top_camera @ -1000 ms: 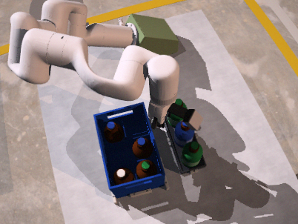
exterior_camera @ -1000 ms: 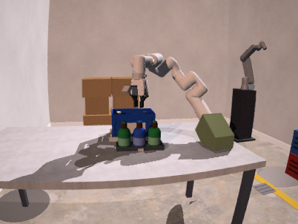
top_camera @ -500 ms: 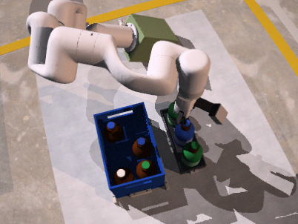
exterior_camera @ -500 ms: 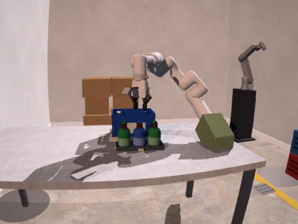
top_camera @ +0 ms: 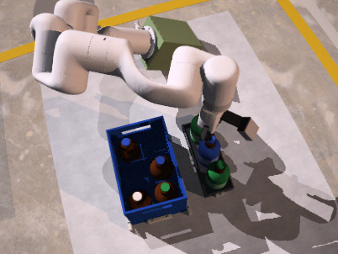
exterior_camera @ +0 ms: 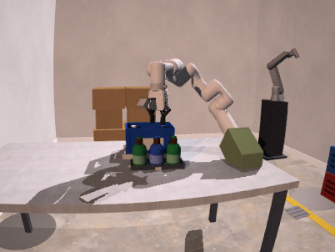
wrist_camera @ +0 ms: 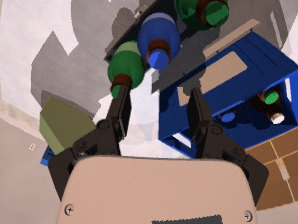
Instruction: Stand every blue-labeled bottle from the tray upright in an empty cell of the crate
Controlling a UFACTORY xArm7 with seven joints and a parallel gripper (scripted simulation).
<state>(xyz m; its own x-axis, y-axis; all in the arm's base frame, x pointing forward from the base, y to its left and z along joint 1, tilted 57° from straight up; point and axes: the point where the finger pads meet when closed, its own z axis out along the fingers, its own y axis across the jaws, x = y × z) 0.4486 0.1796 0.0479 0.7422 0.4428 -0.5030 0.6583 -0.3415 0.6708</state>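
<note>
Right now the blue-labeled bottle is 160 mm below my hand. Also, from my hand: black tray (230 mm below); blue crate (10 mm ahead, 210 mm to the right, 160 mm below).
</note>
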